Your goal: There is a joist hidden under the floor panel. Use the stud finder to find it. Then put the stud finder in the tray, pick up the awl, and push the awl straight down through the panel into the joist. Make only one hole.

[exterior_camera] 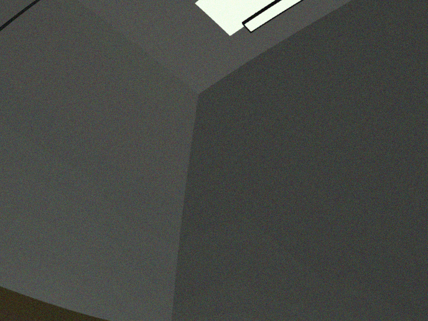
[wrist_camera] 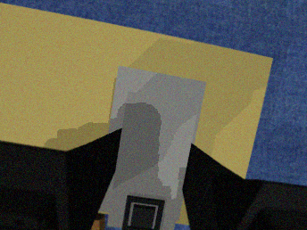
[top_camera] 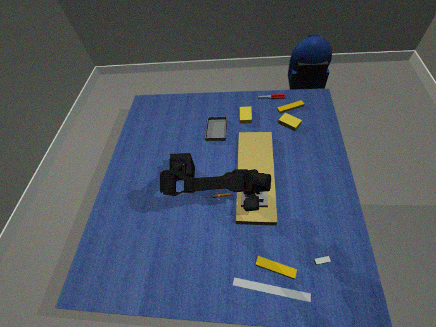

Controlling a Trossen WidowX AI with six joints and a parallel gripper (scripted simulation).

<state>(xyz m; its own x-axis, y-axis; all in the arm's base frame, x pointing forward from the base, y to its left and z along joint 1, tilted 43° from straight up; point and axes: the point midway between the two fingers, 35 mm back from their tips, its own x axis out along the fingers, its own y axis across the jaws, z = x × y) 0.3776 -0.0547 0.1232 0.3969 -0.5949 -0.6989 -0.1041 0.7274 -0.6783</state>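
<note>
Right now my gripper tip is 40 mm past the square light and 30 mm below it. Round my gripper tip: stud finder: 20 mm behind, 20 mm above; then orange-handled awl: 200 mm behind, 60 mm below, 20 mm to the left; then small white piece: 290 mm ahead, 220 mm to the right, 60 mm below.
</note>
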